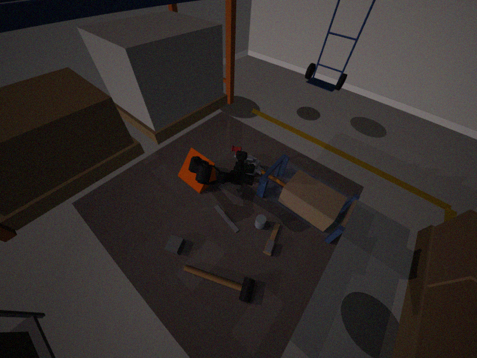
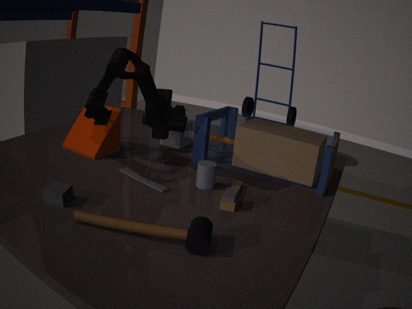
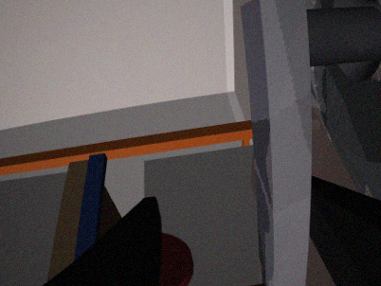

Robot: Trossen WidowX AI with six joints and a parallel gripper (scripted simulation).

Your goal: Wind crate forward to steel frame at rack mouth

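My gripper tip is 50 mm past the red knob, 20 mm to the left of it and 20 mm below it. The rest, counted from my gripper tip: flat grey bar 370 mm to the right, 130 mm below, 120 mm ahead; grey winch 100 mm below, 30 mm ahead, 10 mm to the left; small wooden tool 400 mm ahead, 340 mm to the right, 120 mm below.
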